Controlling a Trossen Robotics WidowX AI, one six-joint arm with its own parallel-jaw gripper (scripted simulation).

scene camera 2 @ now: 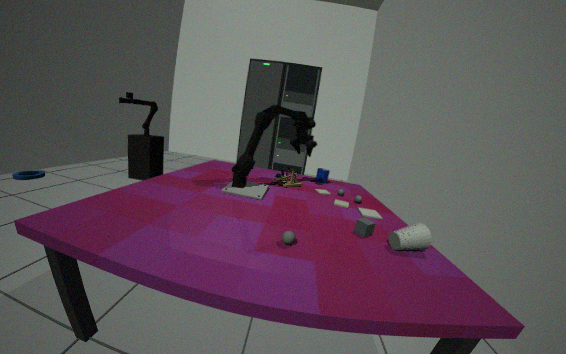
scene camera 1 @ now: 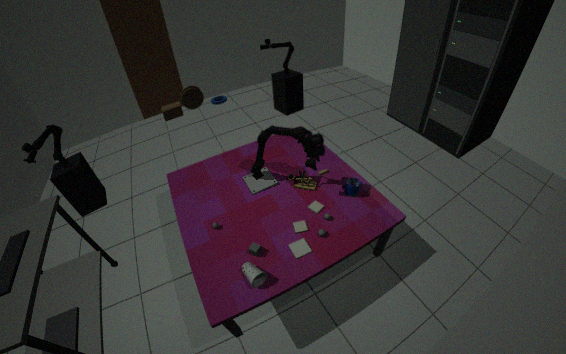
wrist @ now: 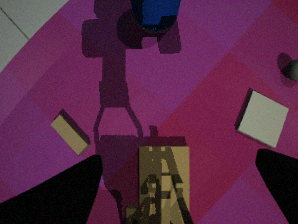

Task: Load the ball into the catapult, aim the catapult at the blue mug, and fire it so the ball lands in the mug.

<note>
My gripper (wrist: 180, 160) is open, holding nothing. Also in view: a white cup (scene camera 2: 417, 236), a tan block (wrist: 63, 126) and a white tile (wrist: 262, 119).
The wrist view does not show the white cup: it is out of frame.
</note>
